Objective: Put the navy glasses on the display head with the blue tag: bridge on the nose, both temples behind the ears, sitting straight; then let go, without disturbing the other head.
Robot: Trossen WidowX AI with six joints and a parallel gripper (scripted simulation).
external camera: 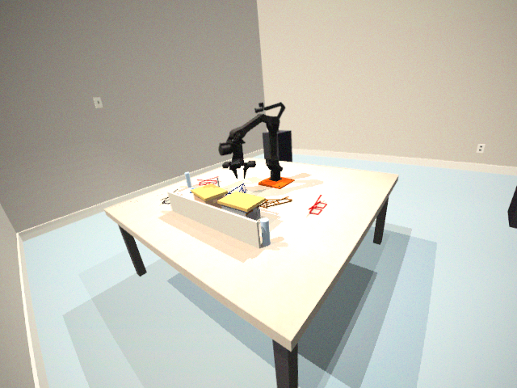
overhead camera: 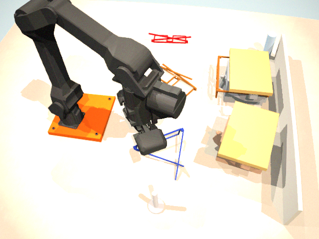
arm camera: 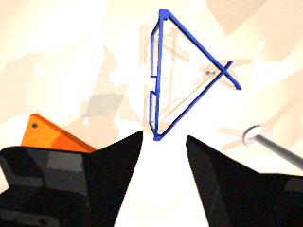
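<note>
Right now my gripper tip is 14 cm to the left of the white post, 7 cm short of it and 6 cm above it. Also, from my gripper tip: display head 23 cm ahead, 7 cm to the left, 2 cm below; then white wall panel 36 cm ahead, 19 cm to the left, 3 cm below.
</note>
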